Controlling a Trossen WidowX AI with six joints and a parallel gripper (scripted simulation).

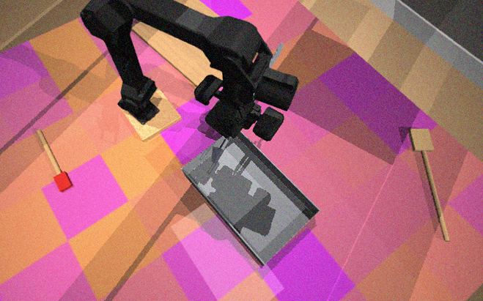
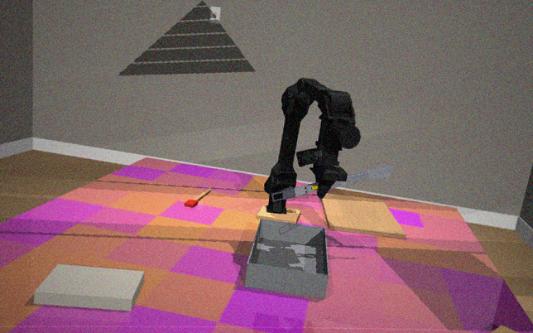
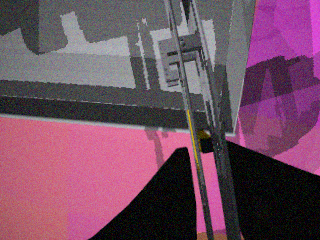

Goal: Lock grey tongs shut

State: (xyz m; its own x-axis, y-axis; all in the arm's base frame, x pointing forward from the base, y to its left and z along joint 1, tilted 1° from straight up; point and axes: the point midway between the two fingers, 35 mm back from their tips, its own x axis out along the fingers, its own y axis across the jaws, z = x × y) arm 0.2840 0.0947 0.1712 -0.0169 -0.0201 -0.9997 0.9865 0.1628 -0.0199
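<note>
Right now the wooden board is 370 mm behind my gripper tip, 200 mm to the left of it and 150 mm below it. Round my gripper tip: grey roasting tin: 100 mm ahead, 70 mm to the right, 130 mm below; red-headed tool: 320 mm behind, 360 mm to the right, 150 mm below; flat white block: 330 mm ahead, 480 mm to the right, 140 mm below.
</note>
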